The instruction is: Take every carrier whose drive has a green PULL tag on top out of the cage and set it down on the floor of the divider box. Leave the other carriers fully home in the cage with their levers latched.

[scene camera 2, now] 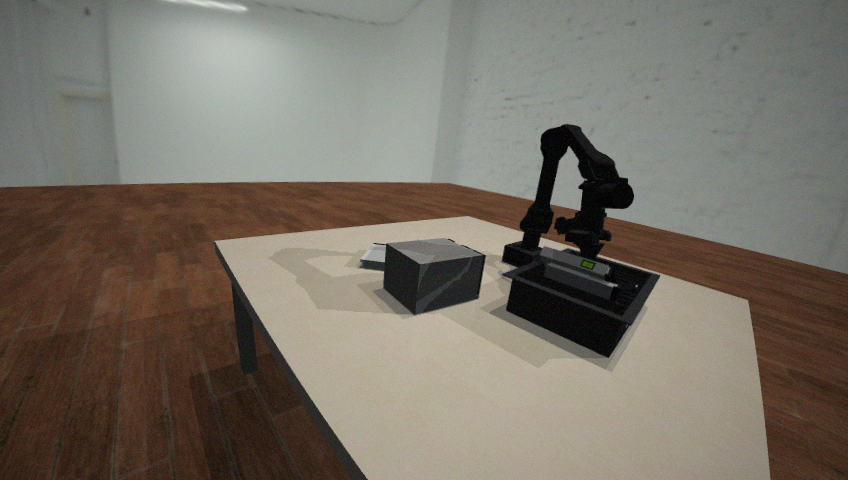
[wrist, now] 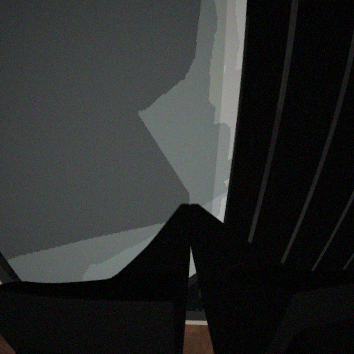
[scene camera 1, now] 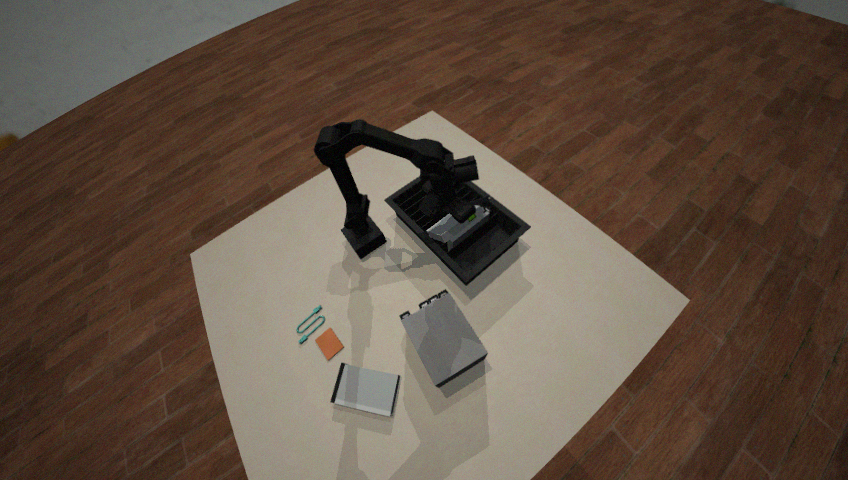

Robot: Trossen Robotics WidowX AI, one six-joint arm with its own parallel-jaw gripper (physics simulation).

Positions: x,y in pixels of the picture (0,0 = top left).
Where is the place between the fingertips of the gripper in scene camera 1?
At 452,214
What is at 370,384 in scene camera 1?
A grey drive carrier.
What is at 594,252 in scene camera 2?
The gripper.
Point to a black divider box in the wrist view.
At 283,192
